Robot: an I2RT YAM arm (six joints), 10 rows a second.
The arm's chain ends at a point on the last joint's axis. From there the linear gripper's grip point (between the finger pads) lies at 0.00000 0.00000 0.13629 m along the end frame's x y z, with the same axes.
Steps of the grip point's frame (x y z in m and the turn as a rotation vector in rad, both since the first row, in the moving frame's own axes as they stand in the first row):
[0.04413, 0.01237, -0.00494, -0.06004, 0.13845, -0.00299]
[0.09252, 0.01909, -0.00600, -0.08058, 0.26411, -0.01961]
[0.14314, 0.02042, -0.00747, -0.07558, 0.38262, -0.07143]
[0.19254, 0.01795, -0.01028, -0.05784, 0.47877, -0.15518]
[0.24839, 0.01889, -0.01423, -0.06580, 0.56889, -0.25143]
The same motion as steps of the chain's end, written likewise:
[0.02532, 0.00425, -0.00339, -0.06004, 0.13845, -0.00299]
[0.05688, 0.00860, -0.00084, -0.08058, 0.26411, -0.01961]
[0.09199, 0.01223, 0.00276, -0.07558, 0.38262, -0.07143]
[0.12945, 0.01536, 0.00523, -0.05784, 0.47877, -0.15518]
[0.17472, 0.01993, 0.00740, -0.06580, 0.56889, -0.25143]

